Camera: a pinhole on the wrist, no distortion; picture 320 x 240 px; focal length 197.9 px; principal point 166.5 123.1 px. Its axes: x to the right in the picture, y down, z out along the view. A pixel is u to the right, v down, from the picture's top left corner.
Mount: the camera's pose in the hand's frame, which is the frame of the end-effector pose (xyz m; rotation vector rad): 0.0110 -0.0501 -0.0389 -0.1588 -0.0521 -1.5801
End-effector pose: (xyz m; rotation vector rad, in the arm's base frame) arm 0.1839 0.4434 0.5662 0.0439 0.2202 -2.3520
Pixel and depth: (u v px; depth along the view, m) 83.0 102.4 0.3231
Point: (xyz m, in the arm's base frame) 0.2828 0.3080 0.8079
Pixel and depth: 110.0 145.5 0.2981
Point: 0.1969 0.3049 0.7876
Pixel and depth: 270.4 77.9 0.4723
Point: 0.0846 0.5701 1.0676
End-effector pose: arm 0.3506 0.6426 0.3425 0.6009 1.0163 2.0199
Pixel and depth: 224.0 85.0 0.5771
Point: 0.8324 0.8977 0.5449
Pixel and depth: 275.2 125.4 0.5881
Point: 0.8470 1.0613 0.4391
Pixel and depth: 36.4 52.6 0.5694
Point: 0.6006 0.5913 0.9382
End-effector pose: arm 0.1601 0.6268 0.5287 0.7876 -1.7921 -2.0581
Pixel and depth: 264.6 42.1 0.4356
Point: 0.0467 1.0911 0.3900
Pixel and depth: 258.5 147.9 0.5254
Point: -0.1957 1.0176 0.3243
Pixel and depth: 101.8 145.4 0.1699
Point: 0.0529 0.6962 0.5552
